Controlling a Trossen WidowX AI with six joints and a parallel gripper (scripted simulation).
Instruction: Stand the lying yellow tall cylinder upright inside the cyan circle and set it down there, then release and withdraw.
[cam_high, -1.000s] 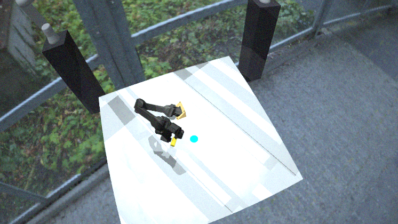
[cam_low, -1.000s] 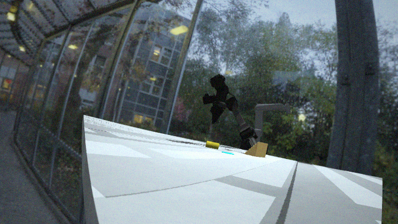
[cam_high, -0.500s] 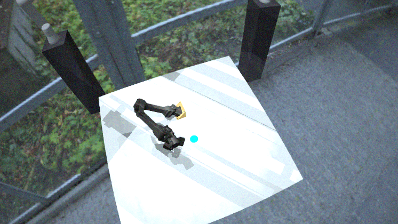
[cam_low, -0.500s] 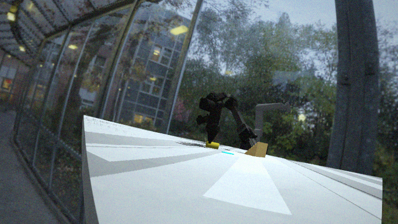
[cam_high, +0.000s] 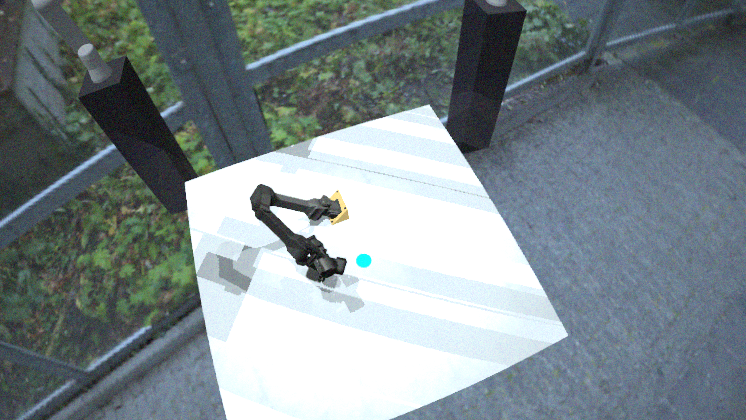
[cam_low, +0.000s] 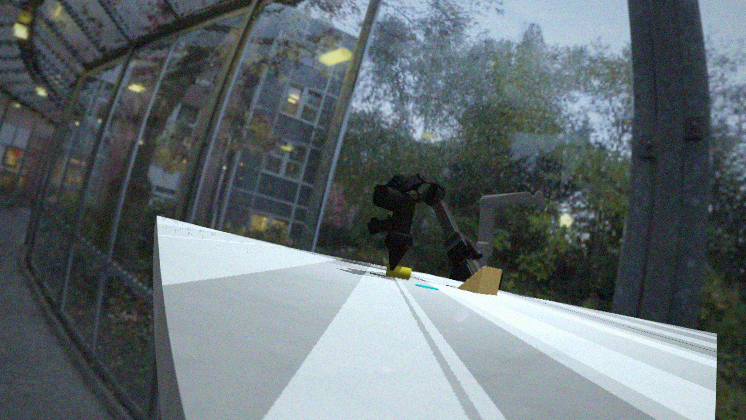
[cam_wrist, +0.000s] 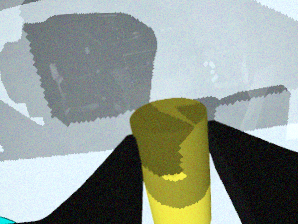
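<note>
Now: the cyan circle 16 cm to the left of my gripper tip and 2 cm below it. Round my gripper tip: yellow tall cylinder: 2 cm behind, 1 cm to the left.
</note>
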